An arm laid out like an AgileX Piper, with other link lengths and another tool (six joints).
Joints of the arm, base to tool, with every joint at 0 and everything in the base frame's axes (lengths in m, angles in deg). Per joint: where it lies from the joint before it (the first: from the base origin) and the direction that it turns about. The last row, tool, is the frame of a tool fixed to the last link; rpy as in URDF.
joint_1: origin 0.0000 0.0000 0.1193 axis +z
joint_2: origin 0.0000 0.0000 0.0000 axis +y
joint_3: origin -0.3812 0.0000 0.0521 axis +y
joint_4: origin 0.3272 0.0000 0.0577 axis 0.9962 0 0.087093
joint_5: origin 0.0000 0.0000 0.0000 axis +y
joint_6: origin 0.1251 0.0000 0.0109 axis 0.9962 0 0.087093
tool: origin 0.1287 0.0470 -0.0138 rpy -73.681 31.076 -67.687
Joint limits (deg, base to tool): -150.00..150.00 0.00..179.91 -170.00..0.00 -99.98..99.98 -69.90..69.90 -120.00..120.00
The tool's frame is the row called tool.
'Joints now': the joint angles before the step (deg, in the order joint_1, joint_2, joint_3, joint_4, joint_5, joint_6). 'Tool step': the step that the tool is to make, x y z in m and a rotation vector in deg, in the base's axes. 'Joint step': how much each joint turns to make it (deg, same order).
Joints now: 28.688 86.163 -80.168 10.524 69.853 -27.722
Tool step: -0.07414 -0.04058 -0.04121 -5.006 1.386 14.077
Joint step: 1.858 -7.729 13.783 -0.035 -0.138 -12.958
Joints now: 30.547 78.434 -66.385 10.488 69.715 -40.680
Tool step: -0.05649 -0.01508 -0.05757 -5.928 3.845 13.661
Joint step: 6.266 -0.960 10.536 -1.498 -1.915 -7.611
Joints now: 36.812 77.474 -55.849 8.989 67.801 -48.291
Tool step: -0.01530 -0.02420 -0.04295 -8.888 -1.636 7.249
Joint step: 5.976 1.201 6.239 -8.389 -3.114 1.393
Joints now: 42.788 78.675 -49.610 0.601 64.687 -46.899
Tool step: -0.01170 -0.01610 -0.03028 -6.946 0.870 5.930
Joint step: 4.252 2.995 3.749 -4.849 -1.206 0.586
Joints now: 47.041 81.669 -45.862 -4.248 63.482 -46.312
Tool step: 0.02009 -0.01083 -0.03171 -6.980 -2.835 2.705
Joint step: 1.971 5.867 1.420 -8.032 -3.480 4.272
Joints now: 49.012 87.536 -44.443 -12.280 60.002 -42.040
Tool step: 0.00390 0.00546 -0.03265 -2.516 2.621 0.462
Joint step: 0.001 6.738 -0.001 -0.131 -3.168 0.138
